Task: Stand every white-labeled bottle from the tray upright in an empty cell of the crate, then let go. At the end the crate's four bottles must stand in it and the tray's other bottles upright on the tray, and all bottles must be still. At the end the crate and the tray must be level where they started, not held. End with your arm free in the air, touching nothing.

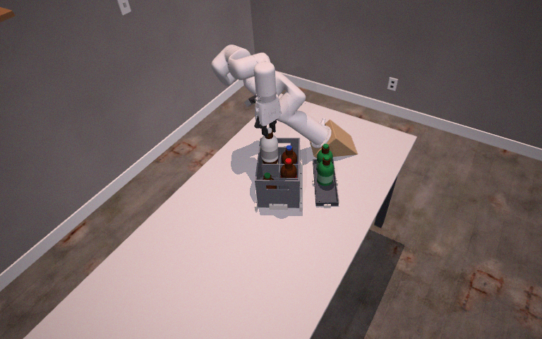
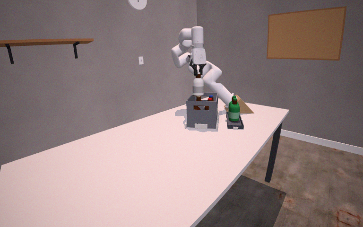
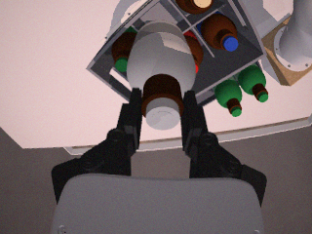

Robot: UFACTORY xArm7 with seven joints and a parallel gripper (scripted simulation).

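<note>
Right now my hand is 8 cm above the white-labeled bottle. From my hand the other things lie so: grey crate: 25 cm below, 3 cm to the left, 1 cm behind; dark tray: 33 cm below, 23 cm to the left, 8 cm behind.
</note>
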